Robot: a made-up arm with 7 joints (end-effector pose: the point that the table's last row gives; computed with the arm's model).
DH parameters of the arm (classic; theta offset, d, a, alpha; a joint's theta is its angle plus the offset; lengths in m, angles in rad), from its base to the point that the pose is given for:
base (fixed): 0 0.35 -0.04 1.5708
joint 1: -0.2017 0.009 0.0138 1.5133
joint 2: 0 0.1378 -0.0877 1.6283
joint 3: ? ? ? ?
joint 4: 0 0.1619 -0.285 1.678
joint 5: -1.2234 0.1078 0 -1.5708
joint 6: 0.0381 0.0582 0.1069 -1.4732
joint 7: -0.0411 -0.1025 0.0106 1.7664
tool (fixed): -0.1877 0.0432 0 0
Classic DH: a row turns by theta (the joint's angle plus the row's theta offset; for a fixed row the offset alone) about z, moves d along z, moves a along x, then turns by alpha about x.
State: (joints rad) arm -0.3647 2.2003 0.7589 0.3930 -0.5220 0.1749 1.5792
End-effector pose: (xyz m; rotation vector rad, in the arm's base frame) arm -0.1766 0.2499 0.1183 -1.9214 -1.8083 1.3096
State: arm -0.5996 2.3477 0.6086 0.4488 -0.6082 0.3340 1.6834
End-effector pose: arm -0.2231 0.2339 0.1056 -1.8142 -1.6562 1.3842
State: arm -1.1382 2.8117 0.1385 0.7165 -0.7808 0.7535 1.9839
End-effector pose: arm -0.3453 0.1852 0.1724 -1.5335 -1.1165 1.6019
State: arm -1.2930 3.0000 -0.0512 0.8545 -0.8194 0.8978 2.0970
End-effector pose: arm -0.3577 0.1787 0.2078 -1.4877 -0.8413 1.6620
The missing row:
joint 3: -1.4251 0.0874 0.0246 1.4636
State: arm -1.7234 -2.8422 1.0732 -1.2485 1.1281 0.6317 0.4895
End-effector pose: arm -0.0846 -0.2401 0.1248 2.1898 1.7148 1.4552
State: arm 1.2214 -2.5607 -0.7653 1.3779 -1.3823 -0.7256 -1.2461
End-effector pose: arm 0.1901 -0.0254 0.6379 -0.2149 -2.6943 1.4628
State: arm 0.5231 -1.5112 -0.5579 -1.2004 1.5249 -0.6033 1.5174
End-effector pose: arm -0.1082 -0.1425 -0.1862 1.9065 0.8173 1.3035
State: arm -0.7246 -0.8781 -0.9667 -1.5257 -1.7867 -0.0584 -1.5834
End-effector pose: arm -0.4560 0.2757 0.4087 2.2817 0.6639 -0.0783
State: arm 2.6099 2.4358 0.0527 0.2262 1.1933 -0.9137 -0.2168
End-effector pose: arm 0.0531 0.3805 0.7062 -0.9826 0.3653 1.6660
